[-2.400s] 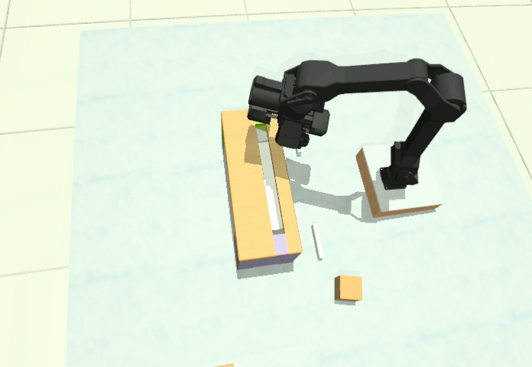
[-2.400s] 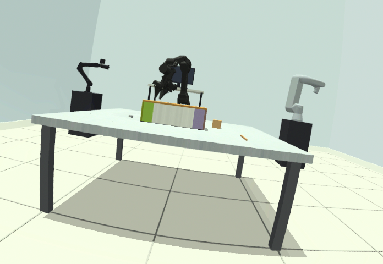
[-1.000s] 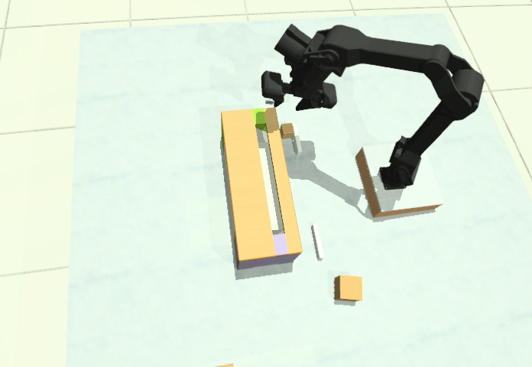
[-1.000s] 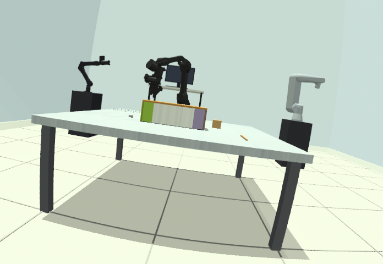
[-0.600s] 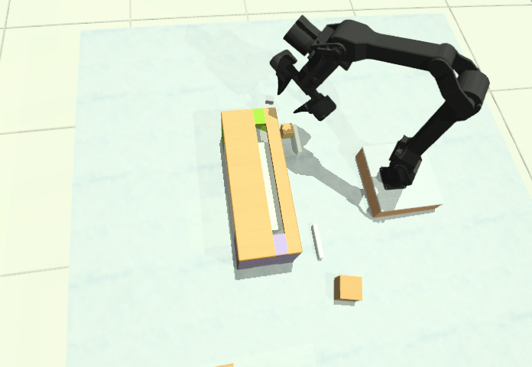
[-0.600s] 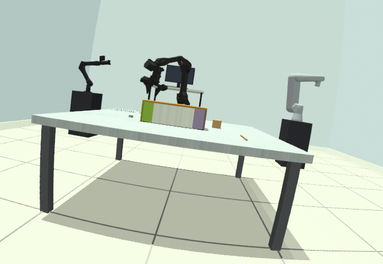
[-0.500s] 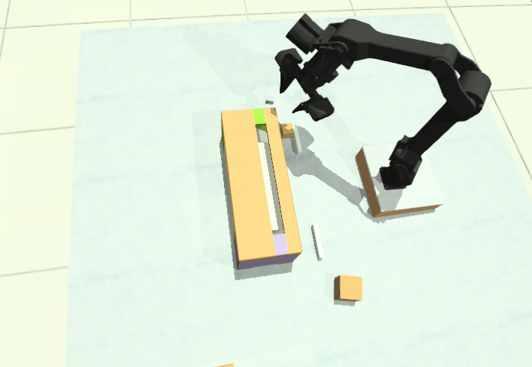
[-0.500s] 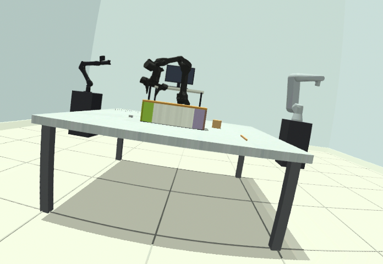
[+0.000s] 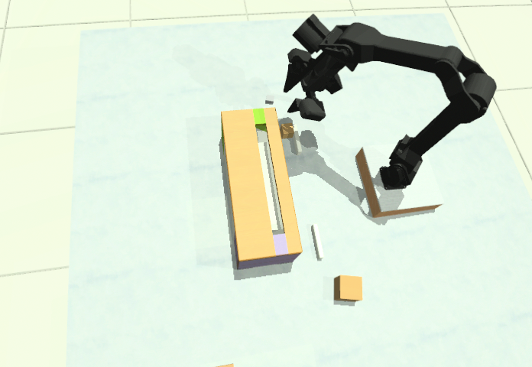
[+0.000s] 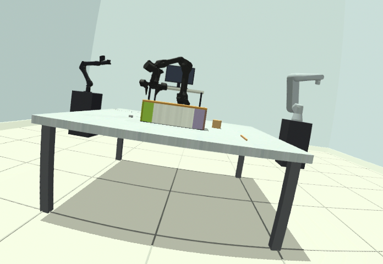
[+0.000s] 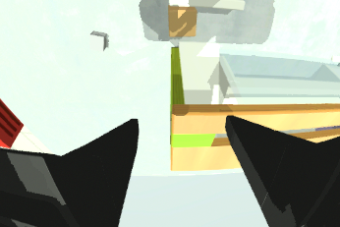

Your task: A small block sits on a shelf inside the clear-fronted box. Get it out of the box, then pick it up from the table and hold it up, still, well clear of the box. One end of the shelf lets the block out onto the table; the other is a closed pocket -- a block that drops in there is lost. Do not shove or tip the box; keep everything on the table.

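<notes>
Right now the small tan block is 2 cm behind my gripper tip, 1 cm to the left of it and 14 cm below it. Also, from my gripper tip: larger tan cube 10 cm behind, 46 cm to the left, 13 cm below; then tiny grey piece 1 cm ahead, 11 cm to the right, 15 cm below; then long tan box 6 cm ahead, 18 cm to the left, 10 cm below.
</notes>
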